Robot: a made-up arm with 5 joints.
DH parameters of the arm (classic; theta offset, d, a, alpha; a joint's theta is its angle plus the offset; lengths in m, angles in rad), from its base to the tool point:
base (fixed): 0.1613 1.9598 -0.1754 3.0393
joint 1: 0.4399 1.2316 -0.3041 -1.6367
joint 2: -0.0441 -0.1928 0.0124 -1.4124
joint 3: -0.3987 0 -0.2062 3.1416
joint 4: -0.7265 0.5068 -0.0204 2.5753
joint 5: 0 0.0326 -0.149 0.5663
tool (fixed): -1.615 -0.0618 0 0
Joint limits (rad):
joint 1: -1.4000..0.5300
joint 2: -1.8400..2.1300
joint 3: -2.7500..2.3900
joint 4: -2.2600..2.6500
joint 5: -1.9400..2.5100
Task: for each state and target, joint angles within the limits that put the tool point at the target. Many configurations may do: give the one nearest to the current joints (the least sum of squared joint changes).
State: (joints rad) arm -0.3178 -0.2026 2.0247 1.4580 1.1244
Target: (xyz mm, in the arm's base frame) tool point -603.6 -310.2 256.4
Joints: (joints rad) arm -0.2336 -0.2741 1.9788 1.4782 1.0744
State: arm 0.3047 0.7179 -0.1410 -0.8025 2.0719
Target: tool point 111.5 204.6 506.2
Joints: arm 0.1354 1.2144 -0.4392 -1.3970 2.5100
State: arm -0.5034 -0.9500 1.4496 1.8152 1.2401
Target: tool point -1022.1 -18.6 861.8
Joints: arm -0.3124 -1.2279 1.0217 1.8853 0.9176
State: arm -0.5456 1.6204 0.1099 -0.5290 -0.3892
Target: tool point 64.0 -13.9 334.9
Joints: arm -0.3642 1.4796 0.3012 -0.5668 -0.3352
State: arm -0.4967 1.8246 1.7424 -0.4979 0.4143
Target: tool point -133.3 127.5 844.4
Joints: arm -1.0455 1.5544 2.1111 -0.9147 0.7029
